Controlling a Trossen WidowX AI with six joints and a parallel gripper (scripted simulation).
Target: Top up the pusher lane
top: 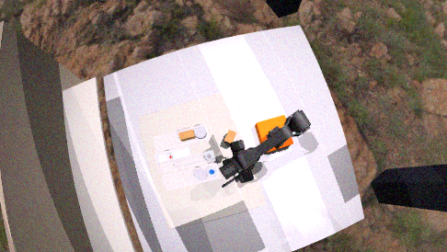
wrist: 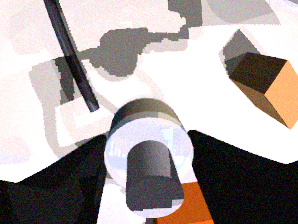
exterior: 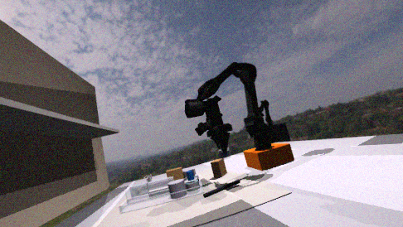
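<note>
My gripper tip is 60 mm short of the black rod, 60 mm to the right of it and 100 mm above it. Round my gripper tip: clear rack: 260 mm ahead, 160 mm to the right, 90 mm below.
</note>
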